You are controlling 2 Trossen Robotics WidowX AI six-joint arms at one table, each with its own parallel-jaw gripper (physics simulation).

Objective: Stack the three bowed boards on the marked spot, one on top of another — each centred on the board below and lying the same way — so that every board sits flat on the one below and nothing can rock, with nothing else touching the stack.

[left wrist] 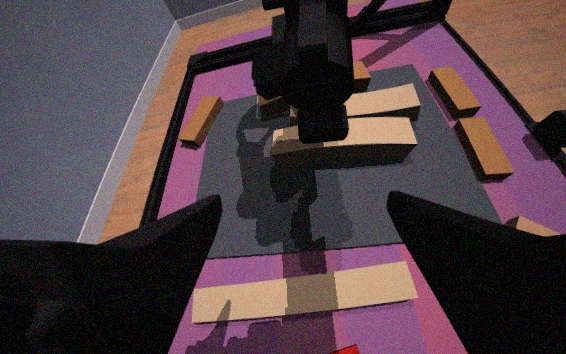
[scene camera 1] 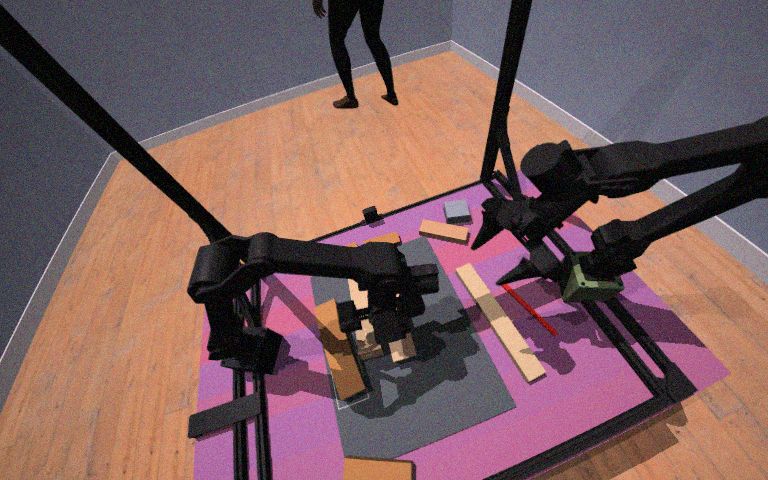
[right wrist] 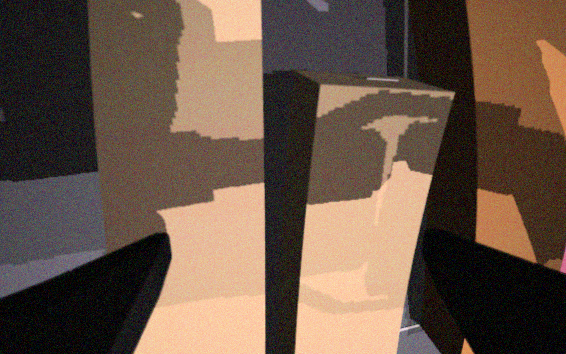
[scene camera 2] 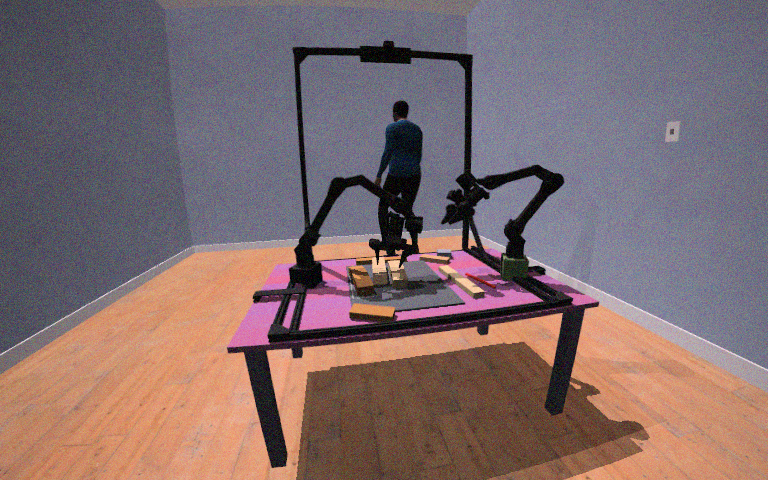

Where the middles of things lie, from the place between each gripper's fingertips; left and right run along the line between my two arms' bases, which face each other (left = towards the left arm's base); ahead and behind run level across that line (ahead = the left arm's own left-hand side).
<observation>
I see my right gripper 290 mm to the right of the long pale plank (scene camera 1: 524, 359), 60 mm above it and 20 mm short of it.
My left gripper is now 23 cm above the long pale plank, 6 cm to the right of it and 4 cm short of it.
</observation>
